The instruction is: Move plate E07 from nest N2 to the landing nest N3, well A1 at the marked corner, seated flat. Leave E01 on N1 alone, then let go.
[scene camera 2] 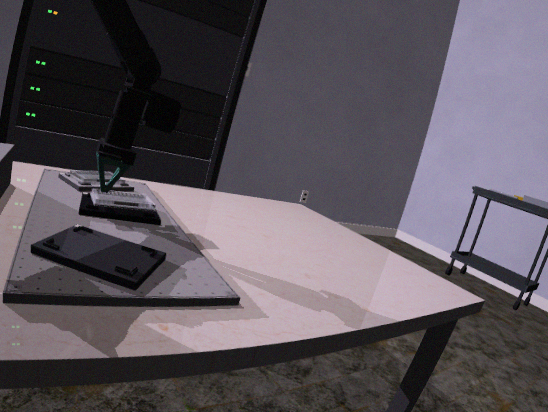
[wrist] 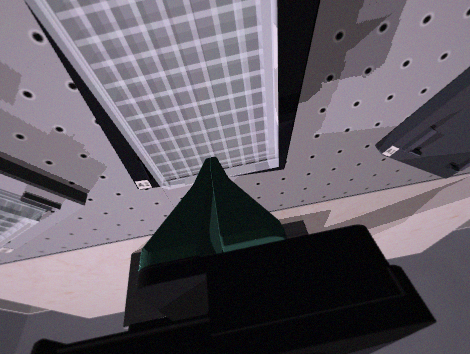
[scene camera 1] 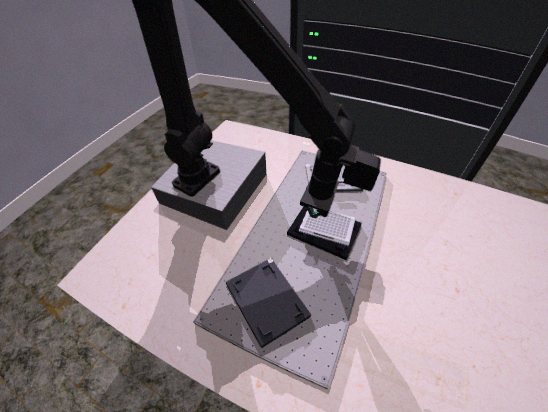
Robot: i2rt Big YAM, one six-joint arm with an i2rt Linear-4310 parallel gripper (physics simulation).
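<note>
Plate E07 [scene camera 1: 330, 227] [scene camera 2: 122, 200] [wrist: 190, 90], clear-white with a grid of wells, rests on black nest N2 [scene camera 1: 314, 244] [scene camera 2: 120, 214] [wrist: 295, 60]. In the wrist view one short edge lies close to the nest's edge by its A1 label. My gripper [scene camera 1: 315, 215] [scene camera 2: 104, 190] [wrist: 212, 164] is shut and empty, fingertips together over that short edge; whether they touch it I cannot tell. Landing nest N3 [scene camera 1: 267, 302] [scene camera 2: 100, 255] [wrist: 440, 130] is dark, empty and turned, with a white corner mark [scene camera 1: 270, 260] [wrist: 390, 150]. E01 [scene camera 2: 90, 175] [wrist: 17, 215] is on N1, largely hidden by the arm in scene camera 1.
The nests stand in a row on a perforated grey board [scene camera 1: 310, 367] [scene camera 2: 200, 285]. The arm's base is on a grey block [scene camera 1: 237, 160] beside the board. A dark server rack [scene camera 1: 400, 65] stands behind the table. A cart stands far right in scene camera 2.
</note>
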